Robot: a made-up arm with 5 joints.
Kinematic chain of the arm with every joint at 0, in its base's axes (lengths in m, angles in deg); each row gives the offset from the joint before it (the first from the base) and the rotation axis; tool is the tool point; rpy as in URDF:
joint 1: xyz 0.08 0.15 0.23 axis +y
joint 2: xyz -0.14 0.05 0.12 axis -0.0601 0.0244 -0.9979
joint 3: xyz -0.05 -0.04 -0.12 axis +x
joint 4: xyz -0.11 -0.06 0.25 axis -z
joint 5: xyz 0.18 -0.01 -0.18 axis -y
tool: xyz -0.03 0.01 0 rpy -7.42 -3.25 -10.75
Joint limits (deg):
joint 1: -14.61..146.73
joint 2: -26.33..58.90
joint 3: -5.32..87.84
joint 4: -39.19..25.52
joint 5: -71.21..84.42
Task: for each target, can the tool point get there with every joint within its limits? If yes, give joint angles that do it. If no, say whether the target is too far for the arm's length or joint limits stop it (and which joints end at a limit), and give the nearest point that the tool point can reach.
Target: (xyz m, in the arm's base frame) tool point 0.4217 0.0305 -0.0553
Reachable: no: joint limits stop it (at a limit: joint 1, joint 3, joint 4, joint 5) | nearest point 0.2646 0.0364 0.2190 | short by 0.316 m
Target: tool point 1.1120 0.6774 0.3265
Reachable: no: too far | nearest point 0.3783 0.1353 0.2983 | short by 0.913 m
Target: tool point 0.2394 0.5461 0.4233
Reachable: no: joint limits stop it (at a limit: joint 2, joint 3, joint 4) | nearest point 0.1935 0.2362 0.3676 | short by 0.318 m
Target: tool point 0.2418 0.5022 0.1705
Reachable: no: joint limits stop it (at a limit: joint 1, joint 2, joint 3, joint 4) | nearest point 0.2535 0.2335 0.2368 | short by 0.277 m
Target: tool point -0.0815 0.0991 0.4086
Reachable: yes | joints 42.07 46.56 15.90 9.73 64.17
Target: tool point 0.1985 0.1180 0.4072
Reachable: yes | joints 115.80 45.49 17.49 -2.28 67.57
